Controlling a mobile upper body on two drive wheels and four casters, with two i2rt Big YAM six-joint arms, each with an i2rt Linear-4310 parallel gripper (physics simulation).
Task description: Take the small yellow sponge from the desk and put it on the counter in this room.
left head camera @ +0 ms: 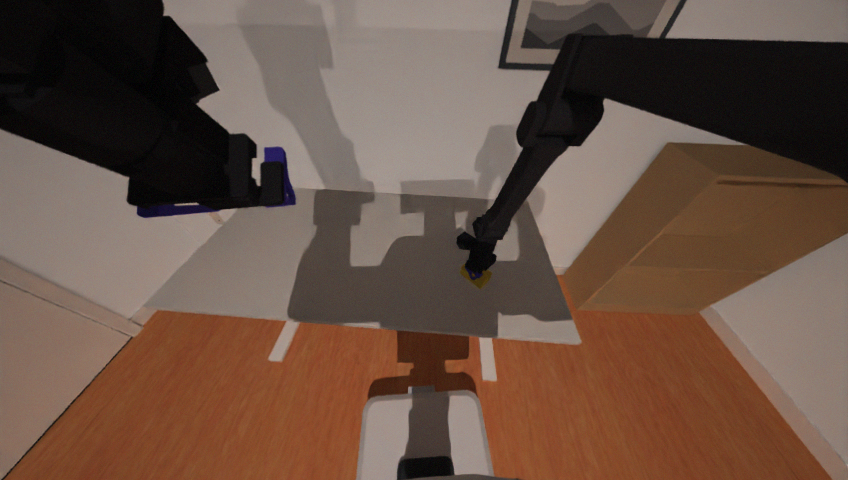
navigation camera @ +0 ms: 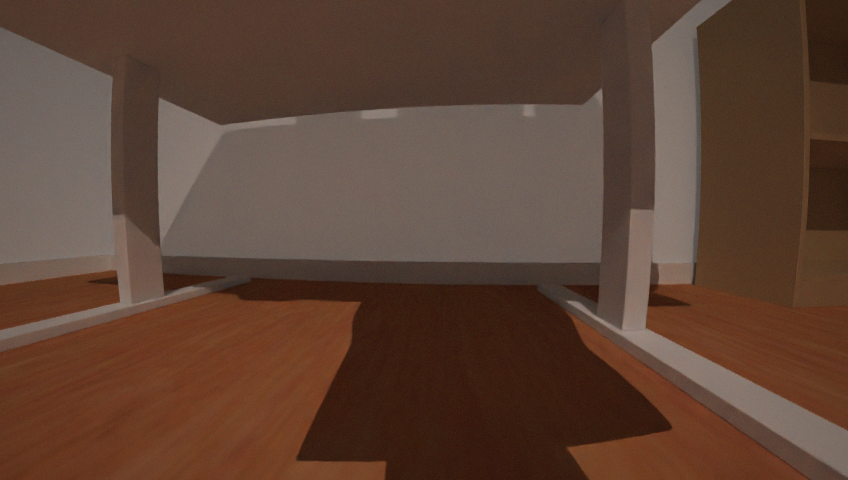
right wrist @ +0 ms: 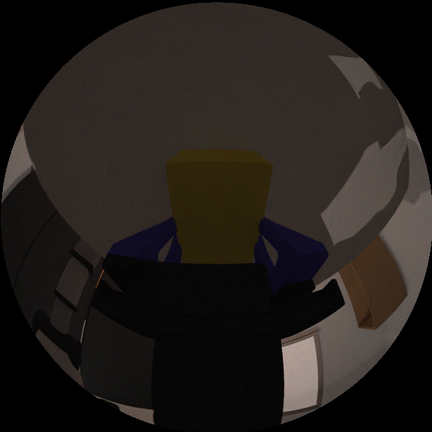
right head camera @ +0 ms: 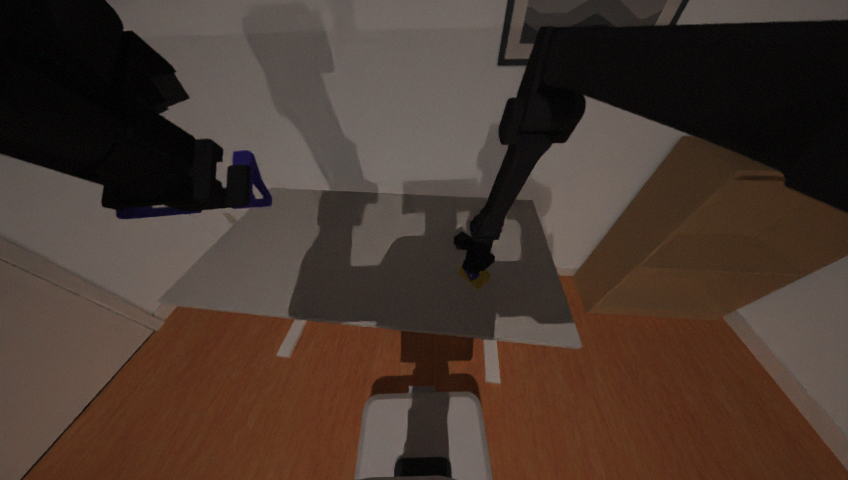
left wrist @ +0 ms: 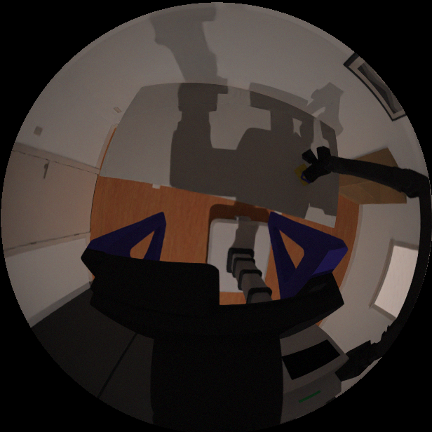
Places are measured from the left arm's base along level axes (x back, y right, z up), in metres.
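Pixels of known places: left gripper, fingertip midpoint: [left head camera: 257, 203] [right head camera: 236, 204]; right gripper, fingertip midpoint: [left head camera: 476, 274] [right head camera: 475, 274].
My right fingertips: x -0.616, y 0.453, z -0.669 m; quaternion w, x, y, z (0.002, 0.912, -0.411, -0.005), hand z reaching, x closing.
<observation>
Behind a point stands the place of what it marks.
The small yellow sponge [left head camera: 483, 279] @(x -0.576, y 0.465, z -0.645 m) [right head camera: 480, 281] @(x -0.570, y 0.460, z -0.645 m) [left wrist: 300, 174] [right wrist: 219, 195] is at the right part of the grey desk [left head camera: 208, 273] @(x -0.686, y -0.609, z -0.690 m) [right head camera: 226, 273] @(x -0.676, y -0.566, z -0.690 m) [left wrist: 135, 135]. My right gripper [right wrist: 217, 217] reaches down to it and is shut on it, one blue finger pressed against each side. Whether the sponge touches the desk top or is slightly raised I cannot tell. My left gripper [left wrist: 216, 217] is open and empty, high up at the left in the head views. The counter cannot be made out in these views.
A brown shelf unit [left head camera: 618, 214] @(x -1.026, y 1.362, z -0.739 m) [right head camera: 636, 208] @(x -1.015, y 1.361, z -0.698 m) [navigation camera: 746, 154] @(x -0.923, y 1.351, z -0.921 m) stands right of the desk. A wall with a framed picture [left head camera: 511, 44] @(x -1.173, y 0.586, z -0.034 m) is behind it. A pale door [left wrist: 50, 200] is at the left. Under the desk stand two white legs [navigation camera: 136, 178] @(x -0.897, y -0.549, z -1.041 m) [navigation camera: 624, 178] @(x -0.724, y 0.632, z -1.080 m) on long floor bars.
</observation>
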